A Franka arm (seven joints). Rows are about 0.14 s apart.
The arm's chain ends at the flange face. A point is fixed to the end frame.
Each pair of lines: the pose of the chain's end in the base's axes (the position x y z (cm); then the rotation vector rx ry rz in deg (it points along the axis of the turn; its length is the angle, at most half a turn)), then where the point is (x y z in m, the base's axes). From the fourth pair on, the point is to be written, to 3 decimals.
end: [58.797, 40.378, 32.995, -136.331, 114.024, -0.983]
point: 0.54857 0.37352 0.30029
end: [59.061, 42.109, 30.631, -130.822, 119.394, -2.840]
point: 0.54939 0.39421 0.27588
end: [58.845, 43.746, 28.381, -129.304, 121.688, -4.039]
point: 0.54653 0.41144 0.25358
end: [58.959, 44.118, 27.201, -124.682, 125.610, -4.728]
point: 0.546 0.418 0.241
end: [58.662, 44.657, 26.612, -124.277, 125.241, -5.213]
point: 0.544 0.424 0.235
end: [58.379, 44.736, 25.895, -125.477, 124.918, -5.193]
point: 0.541 0.424 0.228
